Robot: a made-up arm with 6 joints.
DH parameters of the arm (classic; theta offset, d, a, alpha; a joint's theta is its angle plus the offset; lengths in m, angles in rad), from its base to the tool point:
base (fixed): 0 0 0 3.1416
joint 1: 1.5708 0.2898 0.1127 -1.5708
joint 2: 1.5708 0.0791 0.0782 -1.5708
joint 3: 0 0.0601 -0.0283 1.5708
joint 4: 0 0.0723 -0.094 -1.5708
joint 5: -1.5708 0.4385 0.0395 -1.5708
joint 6: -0.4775 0 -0.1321 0
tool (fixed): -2.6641 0.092 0 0
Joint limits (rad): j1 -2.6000..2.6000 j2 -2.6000..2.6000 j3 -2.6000..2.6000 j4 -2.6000..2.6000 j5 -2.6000..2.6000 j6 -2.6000..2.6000
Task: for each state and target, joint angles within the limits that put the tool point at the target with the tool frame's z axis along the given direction. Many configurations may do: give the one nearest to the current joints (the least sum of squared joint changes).
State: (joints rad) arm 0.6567 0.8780 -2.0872 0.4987 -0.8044 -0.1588
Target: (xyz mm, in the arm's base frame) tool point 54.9 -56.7 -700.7 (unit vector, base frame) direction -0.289 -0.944 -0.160
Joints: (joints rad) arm 0.5857 1.5577 -2.4346 0.2674 -0.9785 -0.1467
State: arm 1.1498 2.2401 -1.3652 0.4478 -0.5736 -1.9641
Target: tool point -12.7 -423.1 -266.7 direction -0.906 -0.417 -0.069
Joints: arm 0.7516 2.2427 -1.4885 1.1000 -0.7875 -1.7563
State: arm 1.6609 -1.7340 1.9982 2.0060 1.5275 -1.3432
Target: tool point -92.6 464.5 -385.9 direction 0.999 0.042 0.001
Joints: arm 2.2531 -1.4447 2.2376 2.1427 1.4574 -1.2464
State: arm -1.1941 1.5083 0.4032 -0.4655 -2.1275 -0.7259
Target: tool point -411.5 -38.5 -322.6 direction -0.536 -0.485 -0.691
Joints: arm -1.1118 0.7741 0.1657 -1.0181 -2.4827 -0.2888
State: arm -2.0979 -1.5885 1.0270 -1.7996 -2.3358 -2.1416
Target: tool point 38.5 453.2 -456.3 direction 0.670 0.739 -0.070
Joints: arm -2.1514 -2.0074 1.3760 -2.4550 -2.1461 -2.4900
